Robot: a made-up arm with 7 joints.
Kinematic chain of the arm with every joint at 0, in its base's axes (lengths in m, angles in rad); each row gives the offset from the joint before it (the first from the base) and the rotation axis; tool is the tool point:
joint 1: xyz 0 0 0 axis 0 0.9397 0.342
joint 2: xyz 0 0 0 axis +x
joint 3: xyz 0 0 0 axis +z
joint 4: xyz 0.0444 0 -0.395 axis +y
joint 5: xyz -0.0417 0 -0.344 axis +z
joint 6: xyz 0 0 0 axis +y
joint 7: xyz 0 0 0 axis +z
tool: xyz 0 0 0
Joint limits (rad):
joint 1: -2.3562..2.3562
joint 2: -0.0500..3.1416
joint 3: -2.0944..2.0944
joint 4: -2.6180..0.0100
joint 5: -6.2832..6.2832
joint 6: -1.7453..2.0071
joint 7: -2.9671..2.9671
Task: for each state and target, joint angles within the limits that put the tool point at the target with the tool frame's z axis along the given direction. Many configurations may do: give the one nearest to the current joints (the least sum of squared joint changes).
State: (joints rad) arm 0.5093 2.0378 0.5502 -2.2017 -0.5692 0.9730 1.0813
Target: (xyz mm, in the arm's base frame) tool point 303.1 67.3 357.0 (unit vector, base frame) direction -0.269 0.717 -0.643
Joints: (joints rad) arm 0.1082 2.2600 0.7745 -2.0015 -1.2152 0.6589 1.0813
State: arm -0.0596 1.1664 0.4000 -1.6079 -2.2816 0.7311 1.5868
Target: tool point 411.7 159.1 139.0 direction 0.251 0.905 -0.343
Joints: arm -0.6913 1.3242 -0.1575 -2.0376 -2.9454 0.9225 1.5868
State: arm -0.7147 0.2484 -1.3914 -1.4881 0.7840 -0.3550 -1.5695
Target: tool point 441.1 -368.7 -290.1 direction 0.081 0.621 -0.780
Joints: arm -0.9454 0.1226 -1.1761 -1.2845 0.6087 -1.0341 -1.5695
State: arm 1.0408 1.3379 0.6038 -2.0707 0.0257 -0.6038 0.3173
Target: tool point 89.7 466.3 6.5 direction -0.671 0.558 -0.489
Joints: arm 0.8743 1.0028 1.0848 -1.9953 0.2417 -0.9360 0.3173
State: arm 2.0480 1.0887 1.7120 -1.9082 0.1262 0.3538 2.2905
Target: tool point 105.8 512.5 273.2 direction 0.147 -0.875 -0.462
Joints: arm 2.1306 1.3122 1.9001 -1.5449 0.1040 1.1457 2.2905
